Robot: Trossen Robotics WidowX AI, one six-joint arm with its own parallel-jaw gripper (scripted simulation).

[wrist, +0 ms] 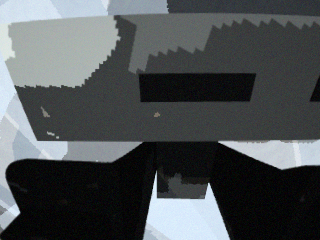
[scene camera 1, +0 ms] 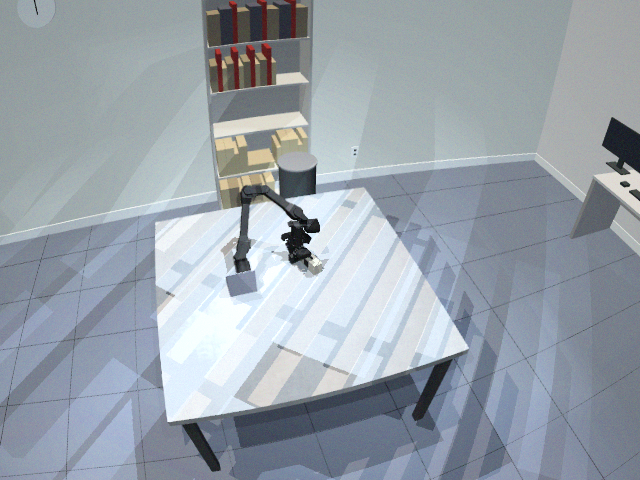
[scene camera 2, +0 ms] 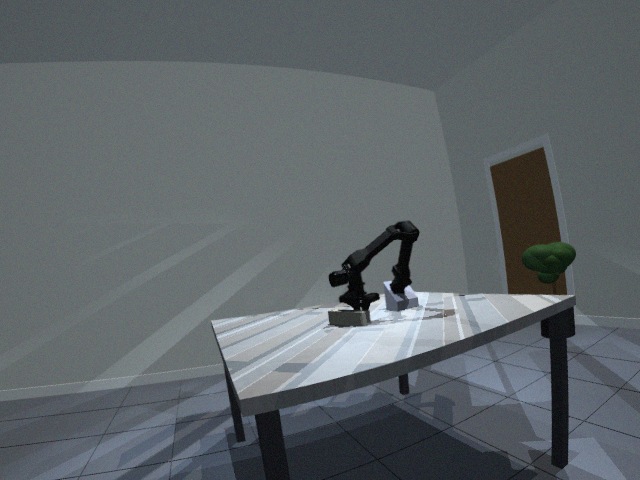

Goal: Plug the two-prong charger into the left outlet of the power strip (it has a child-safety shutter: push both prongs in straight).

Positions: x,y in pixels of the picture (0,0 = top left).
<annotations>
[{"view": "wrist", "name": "my gripper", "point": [179,142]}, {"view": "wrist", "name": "black two-prong charger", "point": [183,168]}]
</annotations>
